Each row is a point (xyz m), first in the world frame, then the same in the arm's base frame.
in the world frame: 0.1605 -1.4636 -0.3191
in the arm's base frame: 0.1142 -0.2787 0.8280
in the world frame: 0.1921 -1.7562 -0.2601
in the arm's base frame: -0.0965 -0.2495 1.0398
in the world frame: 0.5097 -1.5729 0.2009
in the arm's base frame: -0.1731 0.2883 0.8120
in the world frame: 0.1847 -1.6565 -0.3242
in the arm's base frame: 0.0065 -0.2813 0.9899
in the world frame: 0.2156 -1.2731 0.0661
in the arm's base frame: -0.0073 0.0015 0.5208
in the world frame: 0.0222 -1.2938 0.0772
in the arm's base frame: -0.1022 -0.1535 0.4505
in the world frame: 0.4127 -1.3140 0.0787
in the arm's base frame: 0.0344 0.1665 0.6290
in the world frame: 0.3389 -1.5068 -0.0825
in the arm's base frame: -0.0049 -0.0040 0.8239
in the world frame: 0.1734 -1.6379 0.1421
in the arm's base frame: -0.3031 -0.0278 0.7494
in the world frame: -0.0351 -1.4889 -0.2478
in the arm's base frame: -0.0253 -0.4023 0.7319
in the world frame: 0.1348 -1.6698 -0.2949
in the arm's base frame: -0.0410 -0.3073 0.9654
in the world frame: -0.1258 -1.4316 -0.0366
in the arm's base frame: -0.1679 -0.3529 0.5493
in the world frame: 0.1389 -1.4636 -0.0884
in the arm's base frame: -0.0509 -0.1674 0.7095
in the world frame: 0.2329 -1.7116 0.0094
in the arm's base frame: -0.2361 -0.0606 0.8944
